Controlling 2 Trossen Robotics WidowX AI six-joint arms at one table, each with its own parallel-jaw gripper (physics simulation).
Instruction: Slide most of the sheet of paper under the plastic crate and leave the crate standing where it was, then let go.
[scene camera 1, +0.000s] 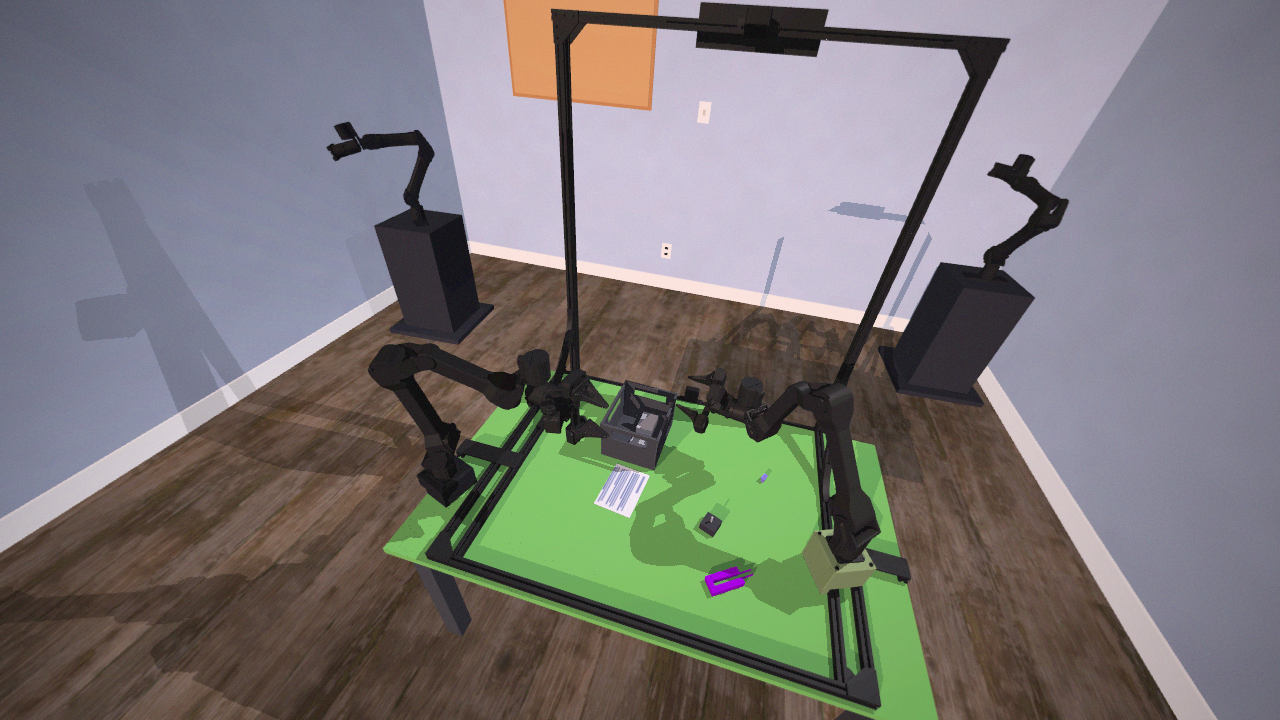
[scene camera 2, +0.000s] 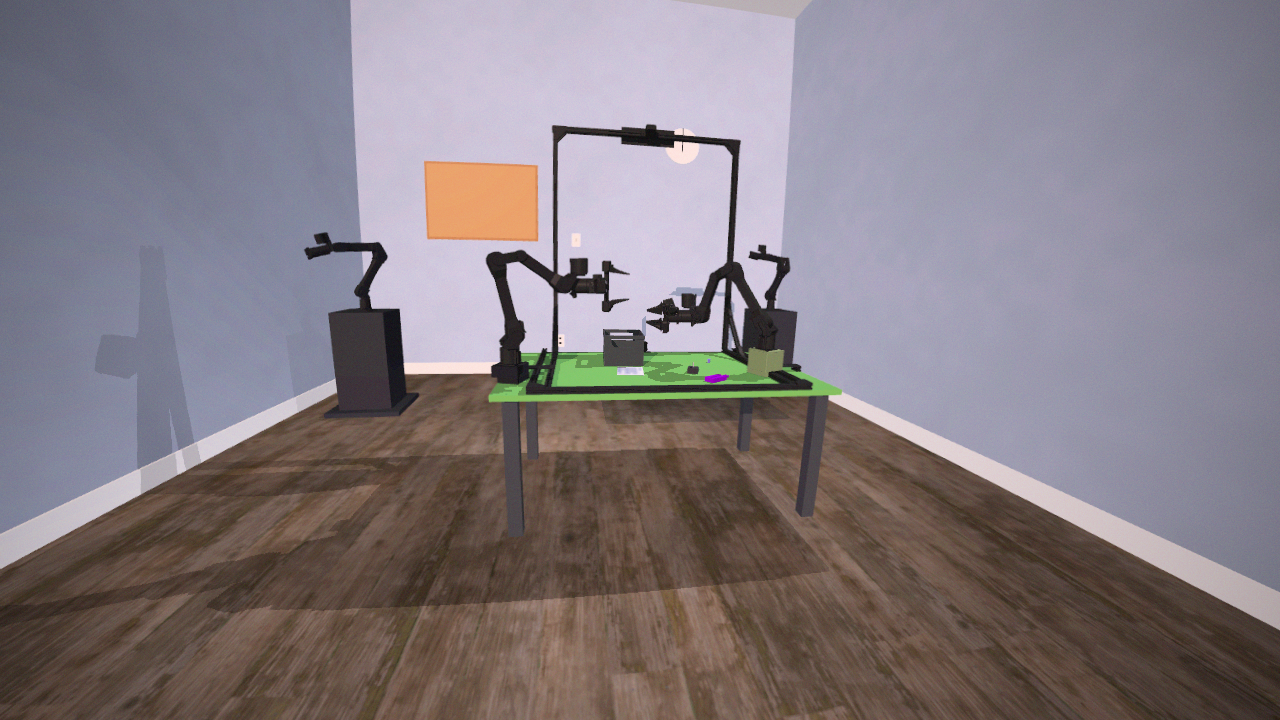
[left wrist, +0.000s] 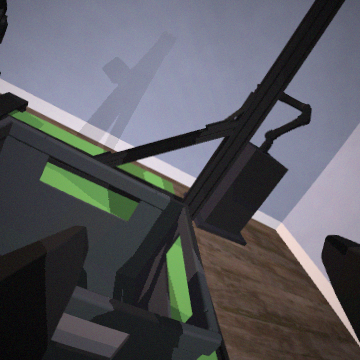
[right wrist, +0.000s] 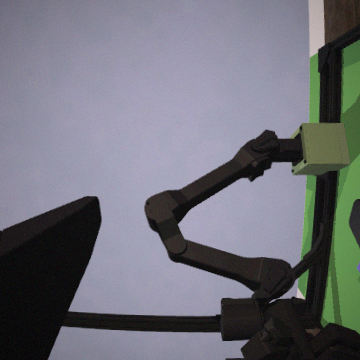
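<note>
The dark grey open crate (scene camera 1: 629, 450) (scene camera 2: 622, 351) stands upright on the green table, with small things inside. Its inside and rim also show in the left wrist view (left wrist: 30, 200). The white sheet of paper (scene camera 1: 620, 490) (scene camera 2: 630, 370), with printed lines, lies flat in front of the crate; whether its far edge reaches under the crate is too small to tell. My left gripper (scene camera 1: 687, 401) (scene camera 2: 649, 317) (left wrist: 206, 242) is open and empty, above and to the right of the crate. My right gripper (scene camera 1: 605, 420) (scene camera 2: 628, 286) is open and empty, higher, above the crate's left side; one finger shows in its wrist view.
A small dark block (scene camera 1: 710, 522) (scene camera 2: 692, 368), a purple piece (scene camera 1: 725, 581) (scene camera 2: 715, 378) and a tiny bluish item (scene camera 1: 762, 476) lie right of the paper. A pale green box (scene camera 1: 838, 564) (scene camera 2: 765, 361) (right wrist: 325, 147) sits at the left arm's base. Black rails surround the work area.
</note>
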